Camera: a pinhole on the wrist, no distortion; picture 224 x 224 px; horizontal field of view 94.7 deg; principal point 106.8 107.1 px. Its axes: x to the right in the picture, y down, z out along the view. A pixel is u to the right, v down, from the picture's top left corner.
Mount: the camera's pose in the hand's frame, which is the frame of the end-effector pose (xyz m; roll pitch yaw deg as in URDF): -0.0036 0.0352 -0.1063 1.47 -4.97 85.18
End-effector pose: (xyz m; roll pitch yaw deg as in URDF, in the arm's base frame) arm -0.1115 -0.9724 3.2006 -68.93 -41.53 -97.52
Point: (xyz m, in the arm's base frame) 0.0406 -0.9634 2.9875
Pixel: 194.7 208.8
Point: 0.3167 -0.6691 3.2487
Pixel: 85.0 149.2
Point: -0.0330 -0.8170 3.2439
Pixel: 44.0 146.2
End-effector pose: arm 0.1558 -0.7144 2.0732 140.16 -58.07 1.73
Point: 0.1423 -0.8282 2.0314
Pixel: 140.8 135.4
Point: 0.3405 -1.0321 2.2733
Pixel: 180.0 32.5
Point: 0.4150 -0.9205 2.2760
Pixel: 143.0 13.4
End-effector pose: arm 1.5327 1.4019 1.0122 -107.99 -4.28 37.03
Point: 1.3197 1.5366 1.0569
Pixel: 64.0 131.4
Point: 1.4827 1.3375 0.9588
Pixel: 126.3 194.5
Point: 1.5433 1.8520 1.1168
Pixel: 68.9 37.5
